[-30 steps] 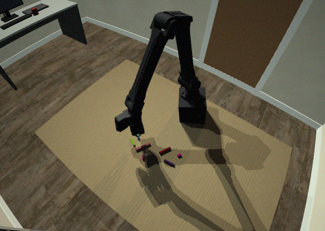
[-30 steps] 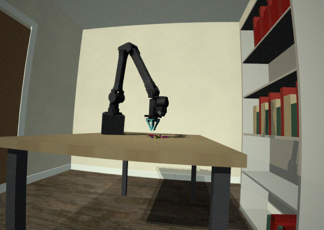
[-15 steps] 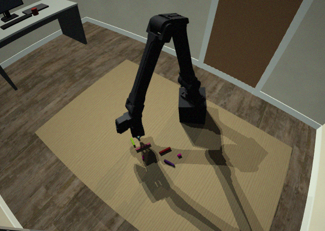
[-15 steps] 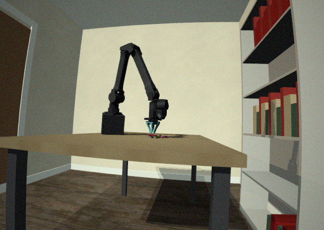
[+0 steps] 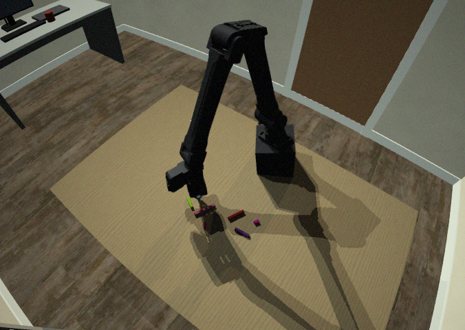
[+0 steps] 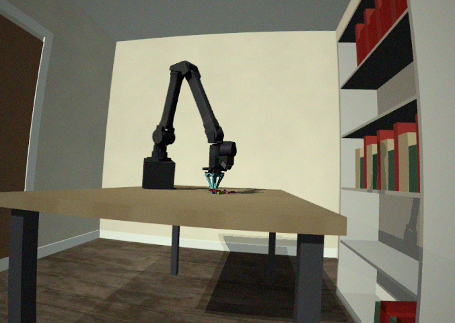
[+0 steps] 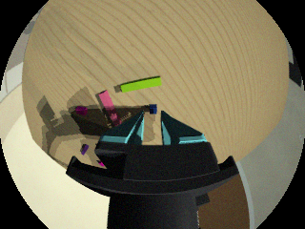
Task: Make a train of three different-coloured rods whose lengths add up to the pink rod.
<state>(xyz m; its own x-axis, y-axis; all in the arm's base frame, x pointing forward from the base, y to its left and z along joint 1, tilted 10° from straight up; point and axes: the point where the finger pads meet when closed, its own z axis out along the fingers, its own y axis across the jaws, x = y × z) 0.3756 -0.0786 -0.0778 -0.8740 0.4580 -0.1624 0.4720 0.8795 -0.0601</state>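
Now: the blue rod 2 cm below my hand. Also, from my hand: red rod (16 cm to the left, 6 cm behind, 2 cm below); pink rod (6 cm to the left, 2 cm below, 1 cm ahead); lime rod (4 cm ahead, 2 cm below, 1 cm to the right).
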